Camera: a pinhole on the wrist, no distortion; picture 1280 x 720 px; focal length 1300.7 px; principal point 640.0 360.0 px. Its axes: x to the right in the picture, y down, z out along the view. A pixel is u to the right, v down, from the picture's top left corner.
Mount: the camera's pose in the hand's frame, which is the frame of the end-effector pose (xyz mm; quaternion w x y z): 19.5 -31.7 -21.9 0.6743 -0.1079 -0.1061 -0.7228
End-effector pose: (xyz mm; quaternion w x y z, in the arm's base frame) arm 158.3 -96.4 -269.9 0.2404 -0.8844 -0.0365 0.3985
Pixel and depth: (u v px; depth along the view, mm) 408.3 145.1 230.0
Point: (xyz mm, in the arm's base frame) 6.0 -95.7 -401.8
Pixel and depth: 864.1 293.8 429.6
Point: -142.6 41.1 -513.7
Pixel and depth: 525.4 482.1 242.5
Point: 35.7 -56.4 -444.3
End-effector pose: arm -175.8 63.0 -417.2 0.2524 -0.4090 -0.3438 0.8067
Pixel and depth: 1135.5 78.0 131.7
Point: -264.1 38.6 -332.1
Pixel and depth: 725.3 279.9 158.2
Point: -292.7 20.6 -370.8
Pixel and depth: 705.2 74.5 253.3
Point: -348.2 -60.5 -332.3
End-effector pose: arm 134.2 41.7 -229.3 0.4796 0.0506 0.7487 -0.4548
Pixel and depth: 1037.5 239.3 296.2
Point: 318.9 -180.4 -240.4
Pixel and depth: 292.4 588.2 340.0
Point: 349.7 -103.3 -428.9
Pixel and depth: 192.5 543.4 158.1
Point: 218.4 -19.5 -321.4
